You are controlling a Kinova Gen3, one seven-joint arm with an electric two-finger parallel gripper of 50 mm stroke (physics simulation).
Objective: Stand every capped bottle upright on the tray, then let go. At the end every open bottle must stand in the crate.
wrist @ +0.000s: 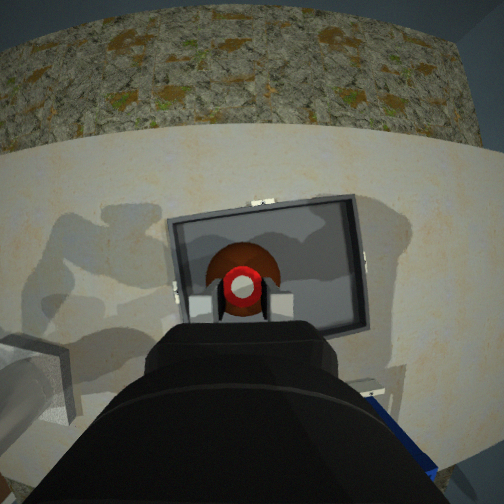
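In the wrist view I look straight down on a brown bottle (pixel 243 277) with a red cap, seen from the top. My gripper (pixel 242 295) is shut on the bottle's neck, a finger on each side of the cap. The bottle hangs upright over the left half of a grey tray (pixel 270 265) with a raised dark rim. I cannot tell whether the bottle's base touches the tray floor. No other bottle is in view.
A grey box-like container (pixel 35 385), perhaps the crate, shows at the left edge, partly cut off. A blue object (pixel 405 440) and a small grey block (pixel 367 386) lie at the lower right beside my arm. The table's far edge meets mossy stone ground.
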